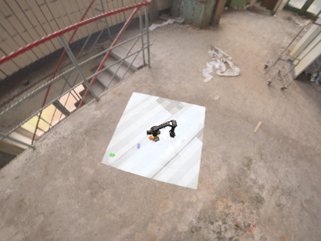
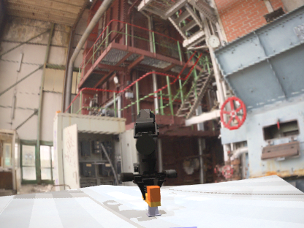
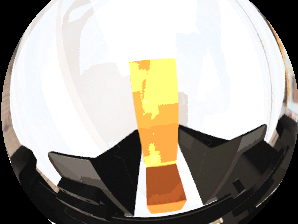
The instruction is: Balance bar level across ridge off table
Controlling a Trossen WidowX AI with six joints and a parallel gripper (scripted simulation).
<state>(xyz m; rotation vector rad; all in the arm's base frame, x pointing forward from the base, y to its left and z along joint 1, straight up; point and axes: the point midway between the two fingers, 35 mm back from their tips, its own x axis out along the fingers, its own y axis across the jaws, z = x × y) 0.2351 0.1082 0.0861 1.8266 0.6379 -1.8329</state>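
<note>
My gripper tip is now 3 cm short of the bar, 2 cm to the right of it and 2 cm below it. Round my gripper tip: green block: 50 cm ahead, 39 cm to the left, 4 cm below; then purple block: 19 cm ahead, 17 cm to the left, 4 cm below.
</note>
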